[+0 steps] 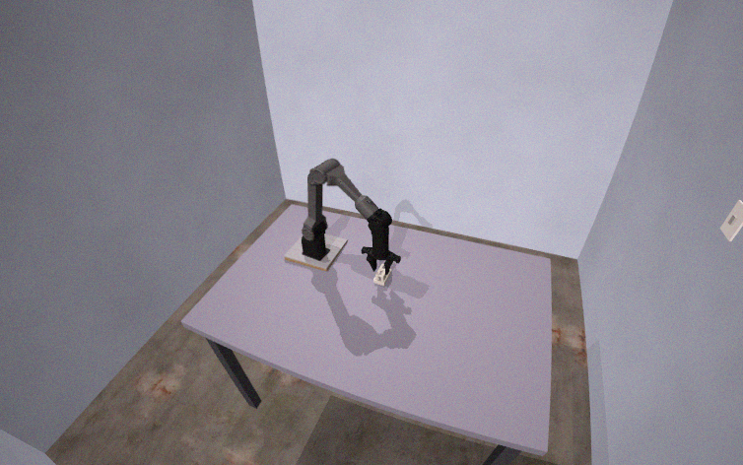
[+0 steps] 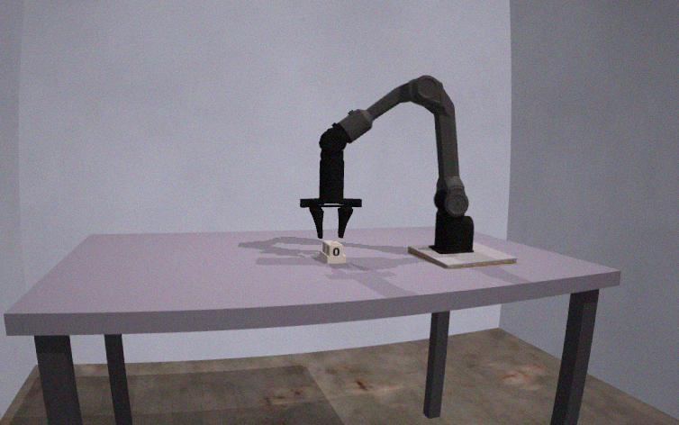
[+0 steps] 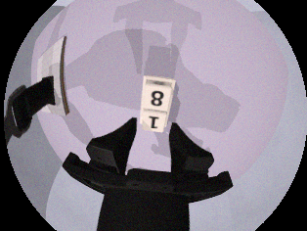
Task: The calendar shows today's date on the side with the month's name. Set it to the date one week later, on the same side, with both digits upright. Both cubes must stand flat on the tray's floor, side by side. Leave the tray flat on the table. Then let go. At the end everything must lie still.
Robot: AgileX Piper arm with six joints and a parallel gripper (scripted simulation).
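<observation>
The tray is 2 cm to the left of my hand and 5 cm below it. The rest, counted from my hand: cream cube: 3 cm to the left, 3 cm below.
</observation>
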